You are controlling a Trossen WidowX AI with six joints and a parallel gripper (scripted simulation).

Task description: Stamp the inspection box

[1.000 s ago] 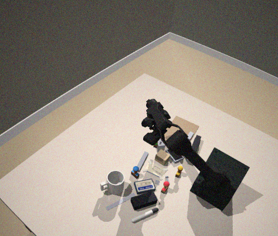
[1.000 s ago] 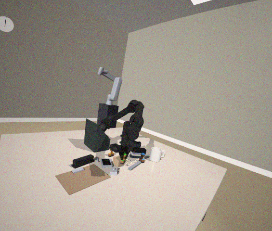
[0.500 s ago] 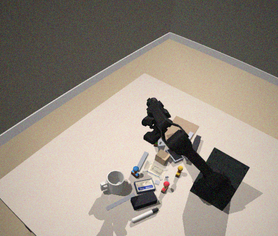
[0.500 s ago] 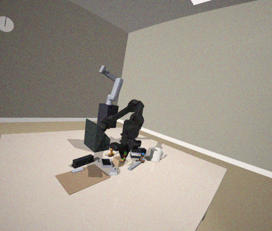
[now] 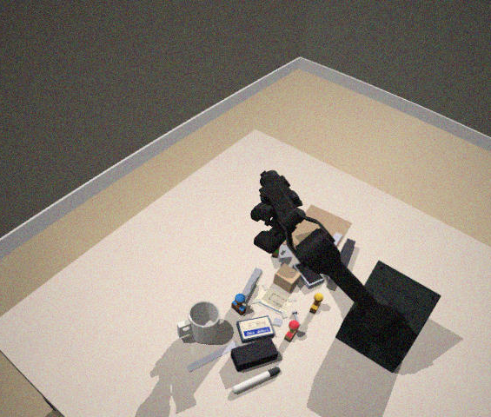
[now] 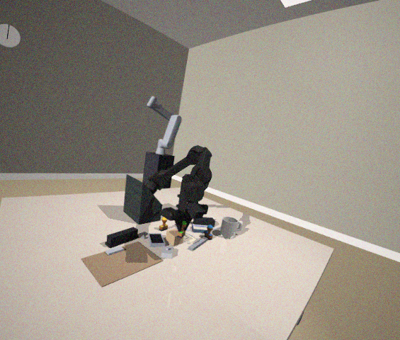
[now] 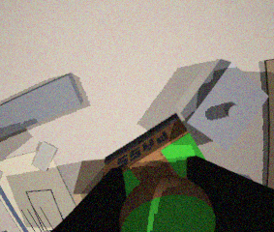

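The ink pad is 110 mm behind my gripper tip, 80 mm below it and 30 mm to the right of it. Round my gripper tip: cardboard box: 70 mm below, 60 mm behind, 30 mm to the left; then green stamp: right at my gripper tip; then grey bar: 100 mm to the left, 80 mm below, 20 mm ahead.
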